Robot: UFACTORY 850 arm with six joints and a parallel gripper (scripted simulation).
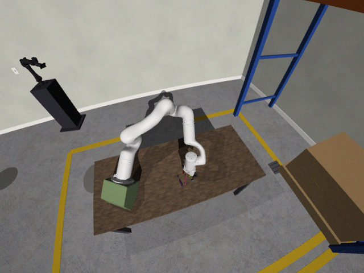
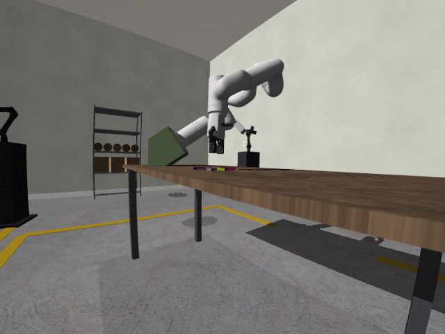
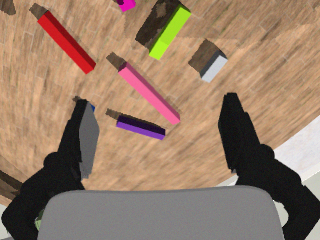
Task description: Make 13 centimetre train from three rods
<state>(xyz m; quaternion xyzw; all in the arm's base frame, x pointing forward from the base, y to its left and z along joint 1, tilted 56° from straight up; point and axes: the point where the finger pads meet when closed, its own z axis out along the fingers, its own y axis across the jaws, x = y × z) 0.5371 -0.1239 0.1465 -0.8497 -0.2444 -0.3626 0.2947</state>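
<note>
Right now my hand is 10 cm past the blue rod, 7 cm above it and 1 cm to the right of it. Round my hand: lime rod: 7 cm below, 3 cm ahead, 1 cm to the left; pink rod: 7 cm below, 4 cm behind, 3 cm to the right; grey rod: 7 cm below, 4 cm to the right, 3 cm ahead.
</note>
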